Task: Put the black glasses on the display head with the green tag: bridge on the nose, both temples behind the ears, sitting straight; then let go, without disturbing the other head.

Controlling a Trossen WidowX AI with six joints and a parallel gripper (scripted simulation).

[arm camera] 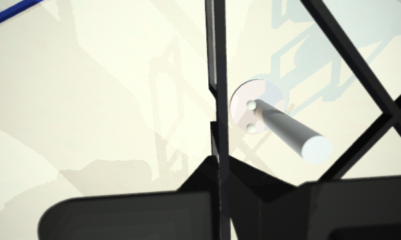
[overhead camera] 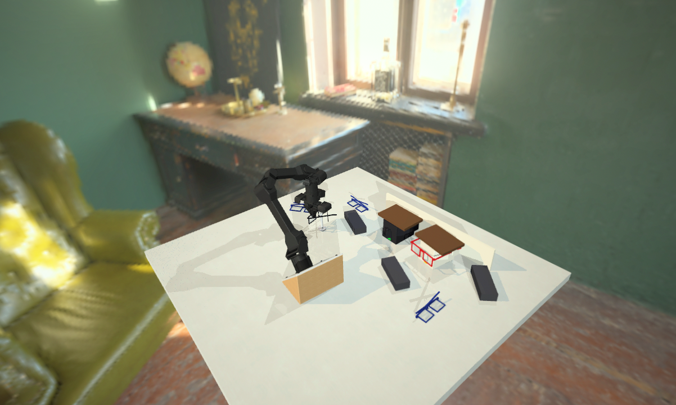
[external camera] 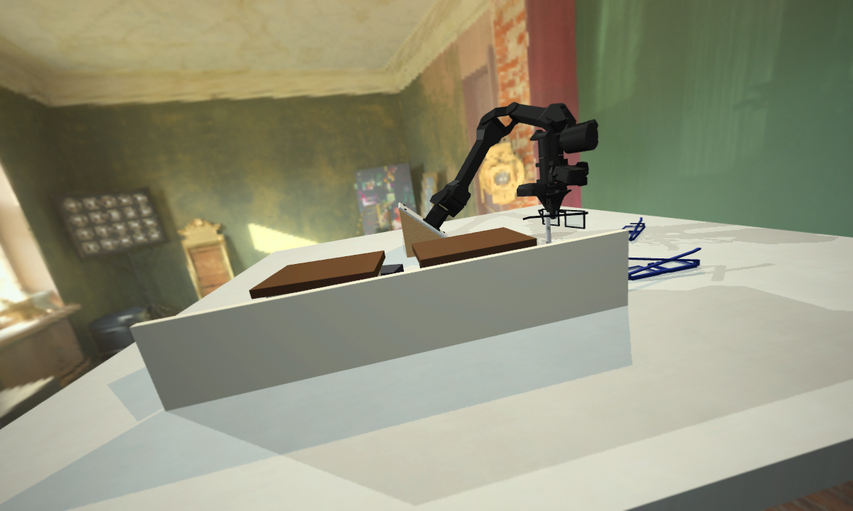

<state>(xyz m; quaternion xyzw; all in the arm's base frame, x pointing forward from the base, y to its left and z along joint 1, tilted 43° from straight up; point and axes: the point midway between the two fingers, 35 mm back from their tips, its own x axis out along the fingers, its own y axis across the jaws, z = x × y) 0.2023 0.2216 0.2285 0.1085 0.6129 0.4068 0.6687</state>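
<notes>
The white peg stand is 4 cm below my gripper tip, 3 cm to the right of it and 3 cm ahead of it. Also, from my gripper tip: dark display head (29 cm ahead, 27 cm to the right, 1 cm below); then white back board (44 cm ahead, 36 cm to the right, 1 cm below).
</notes>
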